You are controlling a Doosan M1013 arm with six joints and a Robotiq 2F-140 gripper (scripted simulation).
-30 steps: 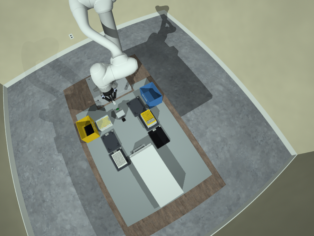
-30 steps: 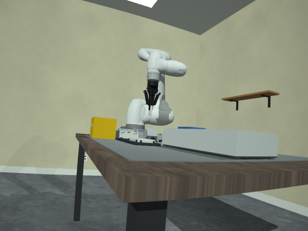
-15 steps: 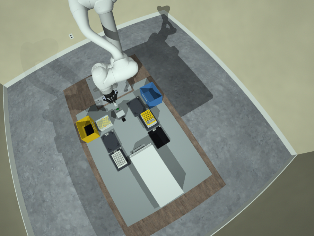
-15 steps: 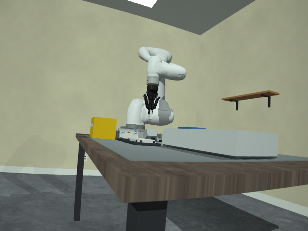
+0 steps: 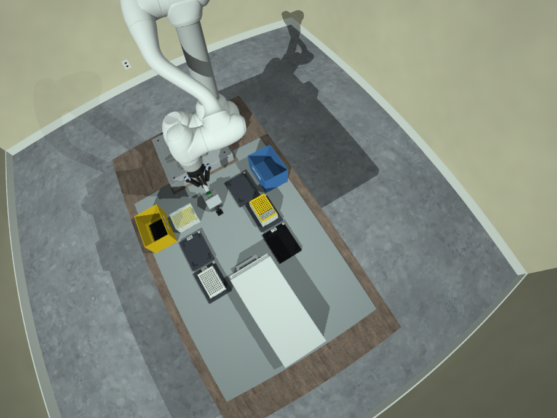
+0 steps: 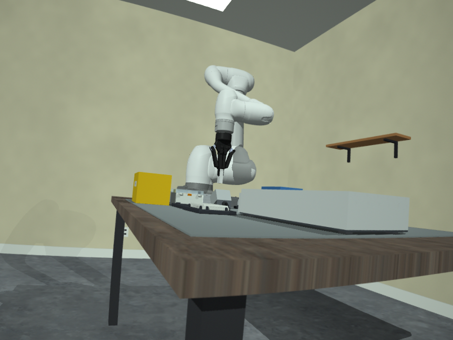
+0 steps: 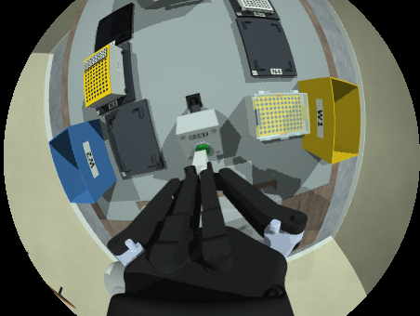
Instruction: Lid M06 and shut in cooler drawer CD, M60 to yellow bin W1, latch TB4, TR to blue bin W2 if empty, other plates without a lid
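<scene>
Right now the green DONE key is 80 mm below my hand. The rest, counted from my hand: tip box lid: 30 mm ahead, 170 mm to the right, 90 mm below; then tip box TB4: 30 mm ahead, 170 mm to the right, 100 mm below; then dark lid park: 50 mm ahead, 160 mm to the left, 140 mm below.
</scene>
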